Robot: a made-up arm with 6 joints.
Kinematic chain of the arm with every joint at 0, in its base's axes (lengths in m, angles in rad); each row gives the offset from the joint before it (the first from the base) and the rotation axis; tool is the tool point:
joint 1: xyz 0 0 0.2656 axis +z
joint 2: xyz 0 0 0 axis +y
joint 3: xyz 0 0 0.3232 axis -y
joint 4: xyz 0 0 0 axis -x
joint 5: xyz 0.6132 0 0 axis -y
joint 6: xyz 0 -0.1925 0 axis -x
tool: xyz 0 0 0
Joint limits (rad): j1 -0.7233..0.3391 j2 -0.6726..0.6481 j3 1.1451..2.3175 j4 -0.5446..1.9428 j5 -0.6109..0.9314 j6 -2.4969..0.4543
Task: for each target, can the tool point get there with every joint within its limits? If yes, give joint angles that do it. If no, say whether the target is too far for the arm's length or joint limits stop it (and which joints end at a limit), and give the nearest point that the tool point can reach.
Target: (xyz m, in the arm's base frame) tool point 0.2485 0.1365 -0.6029
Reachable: no: joint limits stop it (at a limit: joint 1, joint 2, joint 3) | nearest point -0.5955 0.5882 0.4264 | short by 1.406 m
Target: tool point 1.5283 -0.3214 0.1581
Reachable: no: too far | nearest point 0.7817 -0.1644 0.7280 | short by 0.952 m
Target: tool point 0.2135 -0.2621 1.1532
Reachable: yes | joints -0.2824 0.1429 1.3103 0.0491 -0.1976 -0.9606
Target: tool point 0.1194 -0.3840 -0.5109
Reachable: no: joint limits stop it (at a limit: joint 1, joint 2, joint 3) | nearest point -0.7628 -0.3459 0.4346 | short by 1.294 m
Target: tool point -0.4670 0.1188 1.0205
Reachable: yes | joints -0.2360 -0.0181 2.0828 1.6038 0.1562 -1.1907
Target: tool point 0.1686 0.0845 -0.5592
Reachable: no: joint limits stop it (at a limit: joint 1, joint 2, joint 3) | nearest point -0.6054 0.5777 0.4234 | short by 1.345 m
